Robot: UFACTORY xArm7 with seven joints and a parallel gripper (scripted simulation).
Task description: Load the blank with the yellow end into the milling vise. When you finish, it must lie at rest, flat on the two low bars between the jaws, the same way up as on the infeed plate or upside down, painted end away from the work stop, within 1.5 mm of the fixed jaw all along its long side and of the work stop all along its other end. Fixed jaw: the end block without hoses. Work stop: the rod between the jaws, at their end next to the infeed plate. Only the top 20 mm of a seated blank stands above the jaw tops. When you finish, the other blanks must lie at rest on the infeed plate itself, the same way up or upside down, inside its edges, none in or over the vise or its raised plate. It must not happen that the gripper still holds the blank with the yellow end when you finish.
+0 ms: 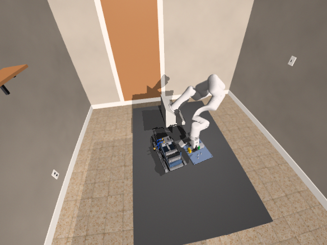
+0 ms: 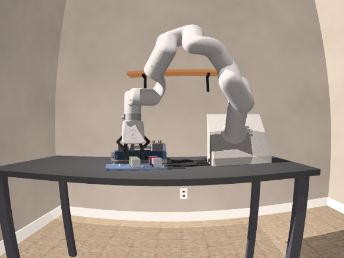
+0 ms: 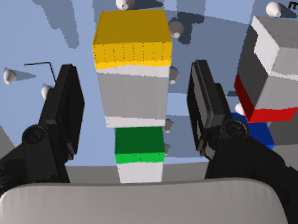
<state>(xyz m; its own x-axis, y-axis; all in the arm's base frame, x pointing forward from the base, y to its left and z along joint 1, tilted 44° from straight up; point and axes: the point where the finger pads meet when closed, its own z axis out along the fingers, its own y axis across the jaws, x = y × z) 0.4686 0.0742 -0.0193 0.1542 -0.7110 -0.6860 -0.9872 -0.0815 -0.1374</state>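
The blue infeed plate is 1 cm behind my hand, 4 cm to the left of it and 5 cm below it. The rest, counted from my hand: green-end blank 2 cm behind, 9 cm to the left, 3 cm below; red-ended blank 9 cm behind, 1 cm to the right, 3 cm below; blue-end blank 10 cm behind, 8 cm to the left, 3 cm below.
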